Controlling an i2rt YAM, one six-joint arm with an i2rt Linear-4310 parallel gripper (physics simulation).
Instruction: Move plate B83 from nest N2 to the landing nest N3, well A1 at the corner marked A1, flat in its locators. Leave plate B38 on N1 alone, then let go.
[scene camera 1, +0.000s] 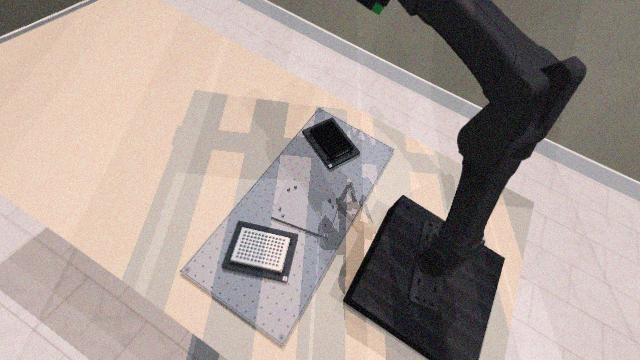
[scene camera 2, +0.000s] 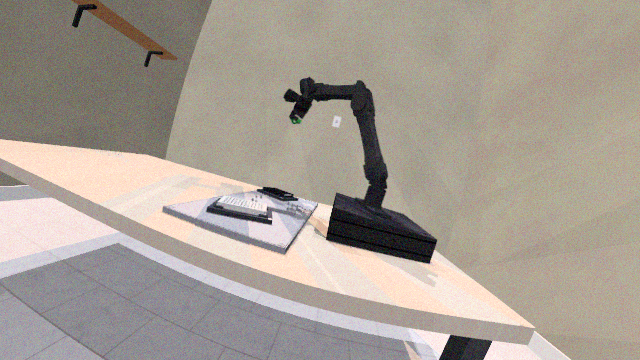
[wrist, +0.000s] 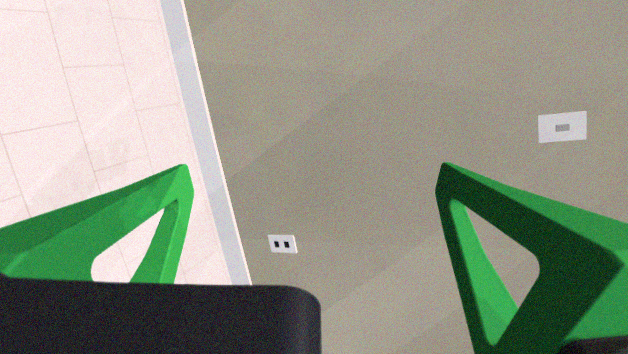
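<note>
A white many-well plate (scene camera 1: 260, 249) (scene camera 2: 242, 204) sits in a dark nest (scene camera 1: 255, 274) with a small white corner mark, near one end of the perforated board. A black plate (scene camera 1: 330, 137) (scene camera 2: 278, 192) sits in another dark nest (scene camera 1: 343, 158) near the other end. Between them is a low grey nest area (scene camera 1: 300, 210) with small locator pins and no plate on it. The plate and nest labels cannot be read. My gripper (scene camera 2: 295, 120) (wrist: 314, 177) is open and empty, with its green fingers wide apart. It is high above the board; part of it shows at the top edge of scene camera 1.
The perforated board (scene camera 1: 240, 300) (scene camera 2: 260, 232) lies on the wooden table (scene camera 1: 100, 125) (scene camera 2: 250, 270). The arm's black base block (scene camera 1: 380, 280) (scene camera 2: 380, 235) stands beside the board. The wrist view faces the wall, with a socket (wrist: 282, 244) and a wall plate (wrist: 562, 127).
</note>
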